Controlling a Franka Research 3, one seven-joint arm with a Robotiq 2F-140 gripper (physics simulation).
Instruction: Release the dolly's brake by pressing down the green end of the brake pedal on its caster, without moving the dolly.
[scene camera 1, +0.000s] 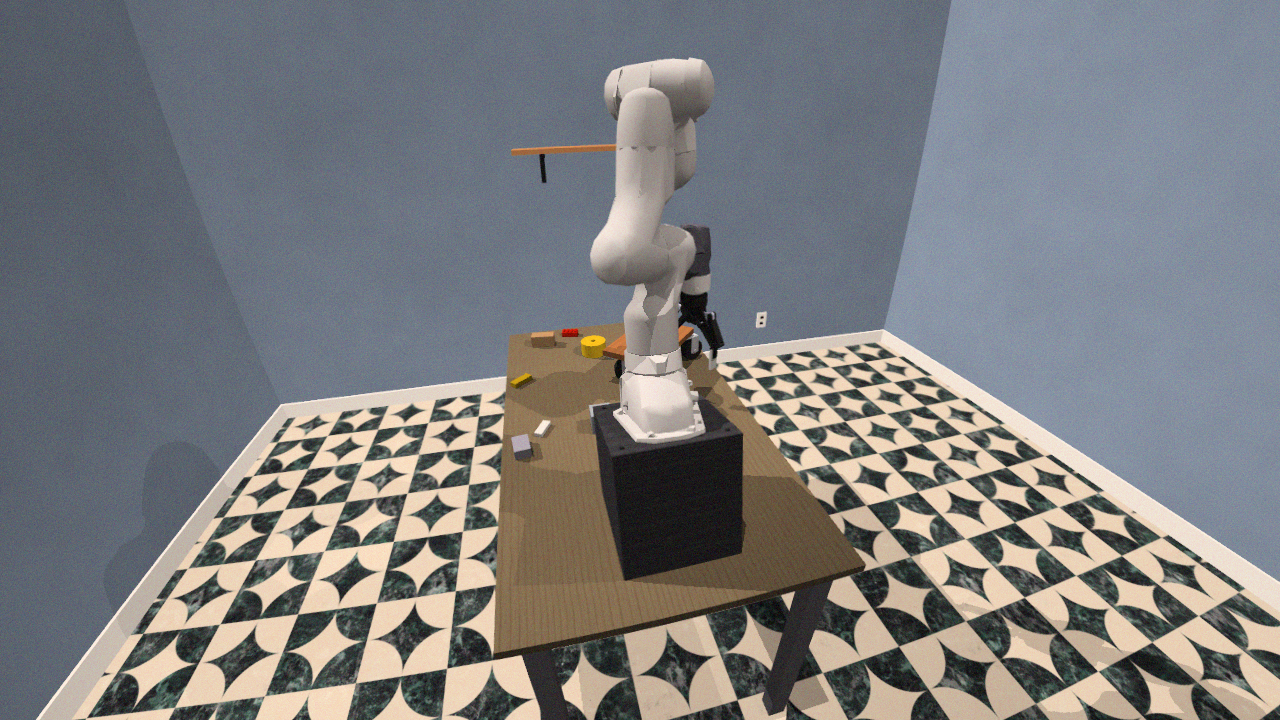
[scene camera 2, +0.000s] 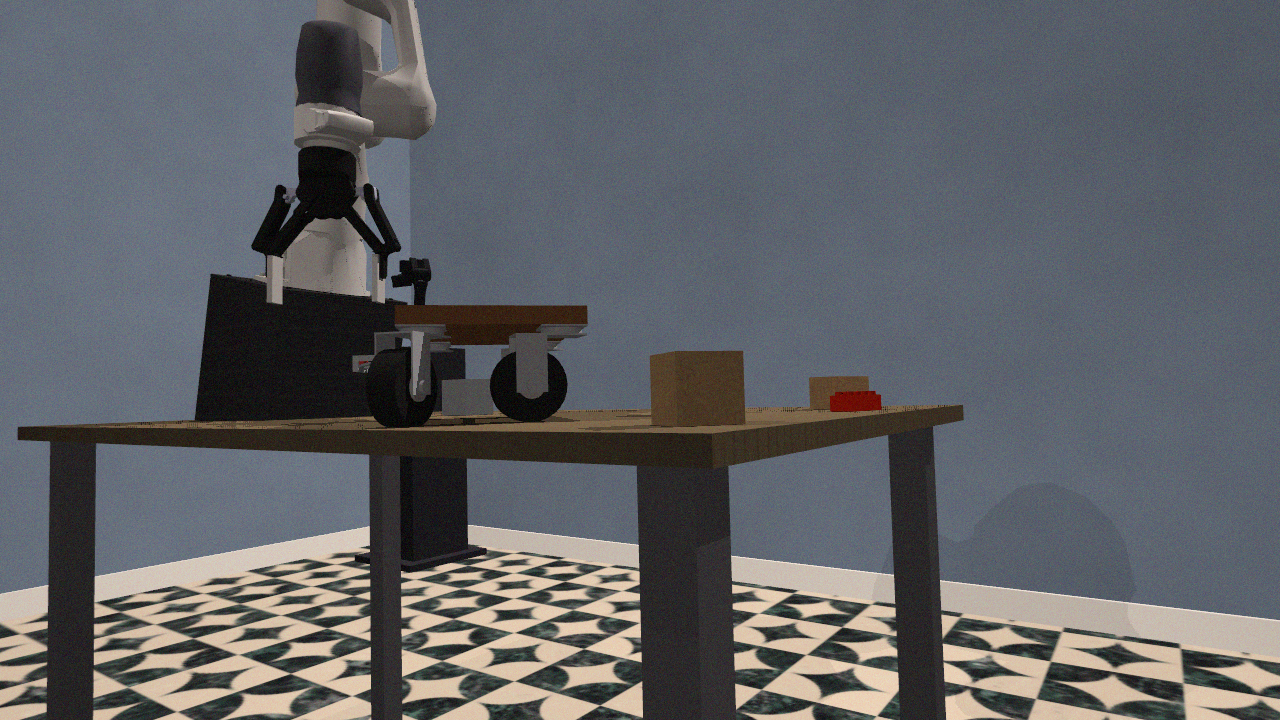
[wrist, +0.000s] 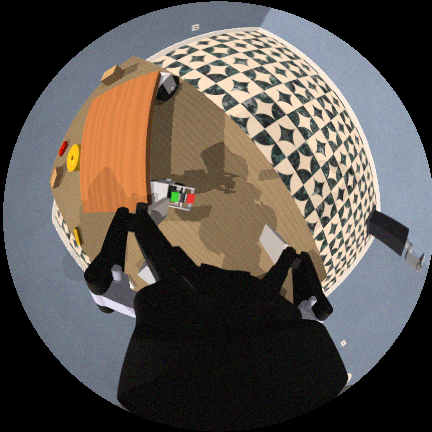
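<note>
The dolly has an orange-brown wooden board and black wheels and stands on the table. Its brake pedal shows in the wrist view beside the board's edge, with a green end nearer the board and a red end farther out. In scene camera 2 the pedal is small, at the left of the near left caster. My gripper is open and empty, pointing down, with its fingertips above pedal height. In the wrist view one fingertip appears close to the pedal and board corner.
A yellow cylinder, a red brick and a wooden block stand around the dolly. A yellow bar and grey block lie along the left edge. The arm stands on a black base.
</note>
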